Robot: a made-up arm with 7 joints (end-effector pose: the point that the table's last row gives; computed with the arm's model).
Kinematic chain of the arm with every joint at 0, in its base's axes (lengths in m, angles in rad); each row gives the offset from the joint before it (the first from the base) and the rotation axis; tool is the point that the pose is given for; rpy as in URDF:
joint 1: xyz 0 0 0.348 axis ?
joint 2: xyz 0 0 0 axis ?
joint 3: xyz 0 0 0.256 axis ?
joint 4: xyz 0.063 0 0 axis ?
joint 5: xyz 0.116 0 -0.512 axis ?
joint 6: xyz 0 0 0 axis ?
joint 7: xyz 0.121 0 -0.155 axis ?
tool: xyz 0 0 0 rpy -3.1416 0 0
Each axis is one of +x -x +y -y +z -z.
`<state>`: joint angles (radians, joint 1 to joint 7).
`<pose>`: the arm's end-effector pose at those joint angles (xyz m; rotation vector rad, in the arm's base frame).
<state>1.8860 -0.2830 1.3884 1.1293 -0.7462 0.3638 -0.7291</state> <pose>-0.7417 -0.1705 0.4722 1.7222 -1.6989 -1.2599</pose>
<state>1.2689 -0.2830 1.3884 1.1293 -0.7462 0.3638 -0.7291</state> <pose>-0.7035 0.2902 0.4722 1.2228 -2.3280 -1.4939</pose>
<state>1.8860 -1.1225 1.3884 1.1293 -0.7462 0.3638 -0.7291</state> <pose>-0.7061 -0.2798 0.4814 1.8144 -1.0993 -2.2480</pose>
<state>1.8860 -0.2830 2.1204 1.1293 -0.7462 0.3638 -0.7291</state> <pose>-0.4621 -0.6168 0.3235 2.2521 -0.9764 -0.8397</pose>
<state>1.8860 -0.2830 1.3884 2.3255 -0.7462 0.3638 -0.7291</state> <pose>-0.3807 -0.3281 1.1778 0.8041 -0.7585 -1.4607</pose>
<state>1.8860 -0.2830 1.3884 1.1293 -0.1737 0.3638 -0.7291</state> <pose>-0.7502 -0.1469 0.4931 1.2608 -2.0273 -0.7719</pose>
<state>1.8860 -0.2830 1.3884 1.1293 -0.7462 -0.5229 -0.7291</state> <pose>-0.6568 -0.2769 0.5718 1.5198 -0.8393 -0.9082</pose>
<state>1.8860 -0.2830 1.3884 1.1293 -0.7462 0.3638 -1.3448</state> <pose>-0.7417 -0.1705 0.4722 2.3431 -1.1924 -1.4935</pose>
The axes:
joint 1: +z
joint 2: +y
joint 3: +z
joint 4: -y
joint 5: -z
joint 6: +y
joint 7: -z

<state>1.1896 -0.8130 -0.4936 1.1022 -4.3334 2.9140 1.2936</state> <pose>0.1618 0.1192 0.8699 -1.4649 -1.5392 1.8547</pose>
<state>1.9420 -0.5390 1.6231 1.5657 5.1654 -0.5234 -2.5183</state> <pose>-0.4516 -0.6050 0.6317 -1.2775 -1.8684 2.1095</pose>
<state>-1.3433 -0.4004 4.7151 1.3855 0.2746 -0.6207 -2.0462</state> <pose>-0.7078 0.0603 0.7375 0.7903 -1.1033 -1.2219</pose>
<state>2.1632 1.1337 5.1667 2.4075 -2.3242 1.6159 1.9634</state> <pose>-0.1717 0.8535 0.6871 0.2169 0.0861 -2.7950</pose>
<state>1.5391 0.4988 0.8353 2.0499 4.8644 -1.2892 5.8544</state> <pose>-0.3949 0.4030 0.8024 1.0671 -0.4078 -1.3857</pose>
